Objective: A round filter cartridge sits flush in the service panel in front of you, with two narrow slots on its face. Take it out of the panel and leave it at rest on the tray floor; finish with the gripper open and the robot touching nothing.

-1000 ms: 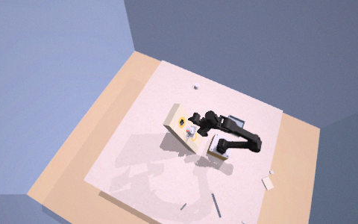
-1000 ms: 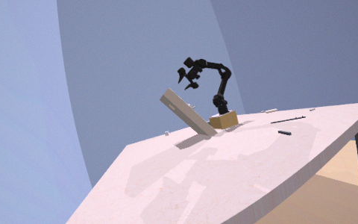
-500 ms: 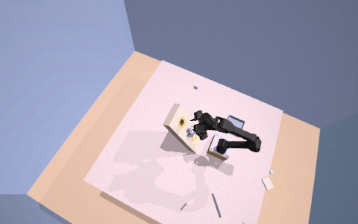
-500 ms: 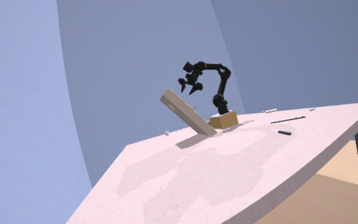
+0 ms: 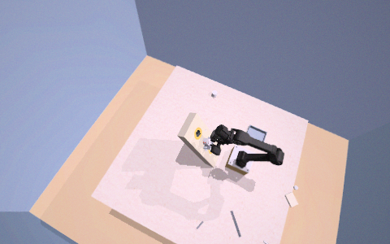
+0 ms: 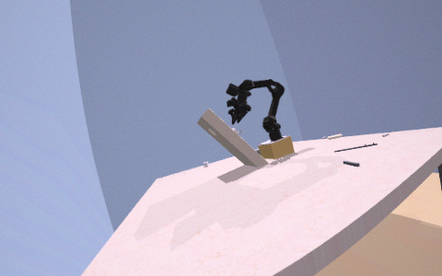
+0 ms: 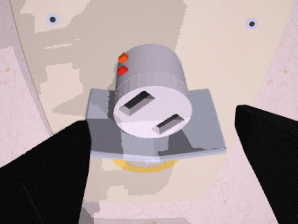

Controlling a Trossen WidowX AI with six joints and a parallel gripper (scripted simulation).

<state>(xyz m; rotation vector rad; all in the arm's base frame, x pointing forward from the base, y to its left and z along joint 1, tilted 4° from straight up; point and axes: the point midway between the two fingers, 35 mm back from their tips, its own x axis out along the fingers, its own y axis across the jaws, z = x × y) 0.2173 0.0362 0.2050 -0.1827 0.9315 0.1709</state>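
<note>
Right now my gripper tip is 5 cm above the round pale filter cartridge and 2 cm short of it. Round my gripper tip: beige block (71 cm behind, 26 cm below, 4 cm to the right); then short dark piece (46 cm to the left, 26 cm below, 23 cm behind); then grey-blue tray (32 cm to the right, 26 cm behind, 25 cm below).
</note>
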